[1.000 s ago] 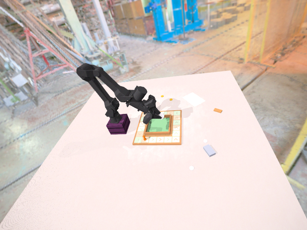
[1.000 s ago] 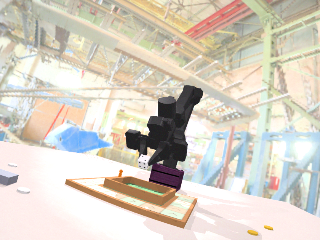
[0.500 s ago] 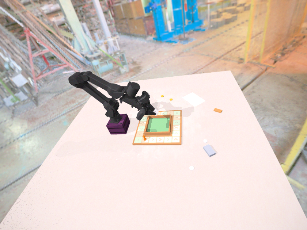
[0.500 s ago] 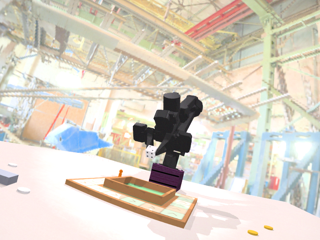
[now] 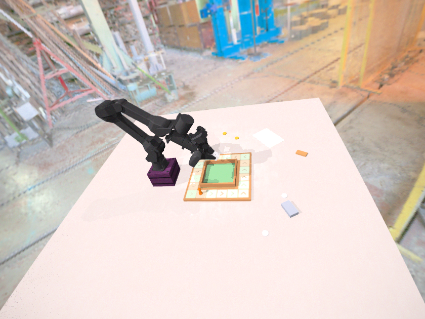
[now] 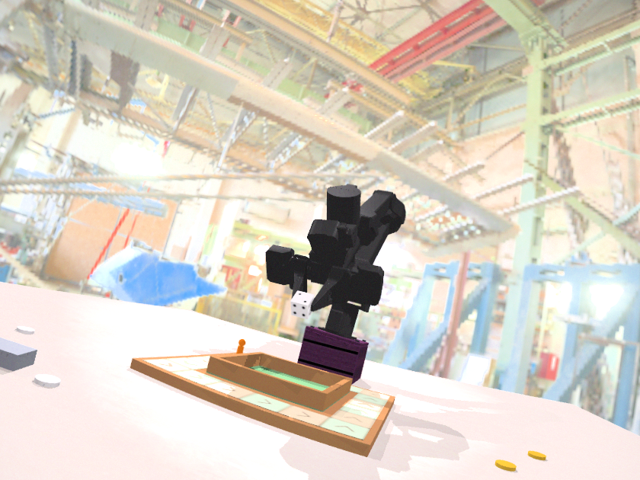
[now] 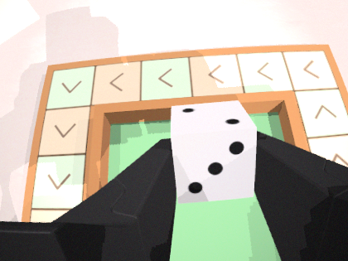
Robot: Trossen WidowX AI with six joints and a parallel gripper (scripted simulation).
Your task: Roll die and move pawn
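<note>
Right now my gripper tip is 50 mm past the orange pawn, 120 mm to the left of it and 100 mm above it. Round my gripper tip: white sheet (170 mm ahead, 310 mm to the left, 120 mm below); orange block (340 mm ahead, 190 mm to the left, 120 mm below); grey block (310 mm ahead, 130 mm to the right, 120 mm below).
</note>
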